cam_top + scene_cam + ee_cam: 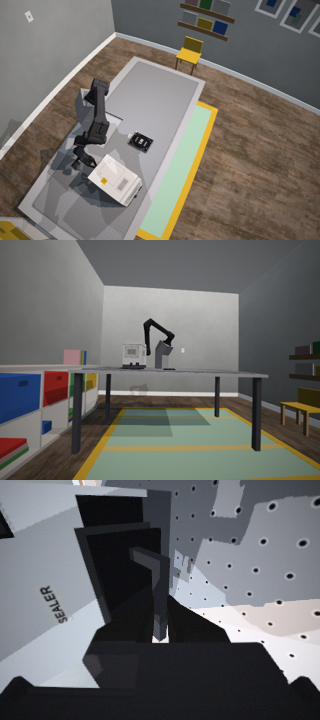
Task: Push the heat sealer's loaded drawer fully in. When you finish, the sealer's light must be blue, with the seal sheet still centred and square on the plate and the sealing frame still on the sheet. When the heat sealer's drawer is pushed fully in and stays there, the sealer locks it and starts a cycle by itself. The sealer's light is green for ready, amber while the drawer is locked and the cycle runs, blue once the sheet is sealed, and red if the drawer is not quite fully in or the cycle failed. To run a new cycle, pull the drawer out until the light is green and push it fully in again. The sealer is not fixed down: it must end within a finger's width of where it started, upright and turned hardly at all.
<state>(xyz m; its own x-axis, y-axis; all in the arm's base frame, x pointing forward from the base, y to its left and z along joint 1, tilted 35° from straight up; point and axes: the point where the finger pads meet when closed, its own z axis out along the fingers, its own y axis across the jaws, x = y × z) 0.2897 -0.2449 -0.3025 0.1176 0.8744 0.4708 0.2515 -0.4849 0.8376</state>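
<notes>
Right now my hand is 11 cm short of the dark sealer drawer, 1 cm to the left of it and 1 cm above it.
</notes>
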